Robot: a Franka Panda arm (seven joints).
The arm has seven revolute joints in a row. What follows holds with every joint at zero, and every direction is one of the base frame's.
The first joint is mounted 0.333 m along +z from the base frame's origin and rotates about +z.
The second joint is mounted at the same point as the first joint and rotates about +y.
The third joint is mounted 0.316 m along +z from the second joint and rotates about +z.
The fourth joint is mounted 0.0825 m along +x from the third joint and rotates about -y.
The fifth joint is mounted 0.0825 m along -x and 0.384 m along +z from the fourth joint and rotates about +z.
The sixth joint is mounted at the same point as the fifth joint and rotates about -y.
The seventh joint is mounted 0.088 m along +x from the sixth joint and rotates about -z.
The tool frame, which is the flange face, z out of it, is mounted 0.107 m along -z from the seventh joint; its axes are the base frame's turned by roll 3.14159, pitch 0 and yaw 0 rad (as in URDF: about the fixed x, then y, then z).
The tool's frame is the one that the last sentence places.
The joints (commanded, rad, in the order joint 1, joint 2, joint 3, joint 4, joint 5, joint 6, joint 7), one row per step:
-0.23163, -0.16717, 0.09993, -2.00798, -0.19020, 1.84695, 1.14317
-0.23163, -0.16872, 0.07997, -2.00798, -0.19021, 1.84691, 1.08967
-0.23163, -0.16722, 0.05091, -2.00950, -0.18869, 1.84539, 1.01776
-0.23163, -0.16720, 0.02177, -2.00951, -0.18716, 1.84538, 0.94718
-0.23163, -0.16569, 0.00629, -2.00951, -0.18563, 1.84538, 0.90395
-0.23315, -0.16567, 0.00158, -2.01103, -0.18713, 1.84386, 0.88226
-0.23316, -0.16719, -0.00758, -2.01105, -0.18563, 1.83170, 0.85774
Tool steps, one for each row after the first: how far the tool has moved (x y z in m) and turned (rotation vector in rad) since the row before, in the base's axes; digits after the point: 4 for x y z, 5 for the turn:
-0.0021, -0.0105, 0.0009, 0.00381, 0.00826, 0.03277
-0.0031, -0.0152, -0.0016, 0.00855, 0.01680, 0.04120
-0.0034, -0.0151, 0.0000, 0.00820, 0.01160, 0.04020
-0.0017, -0.0080, -0.0008, 0.00568, 0.00825, 0.02684
-0.0012, -0.0033, -0.0009, 0.00075, 0.00692, 0.01531
-0.0029, -0.0045, -0.0003, 0.00581, 0.01385, 0.01252

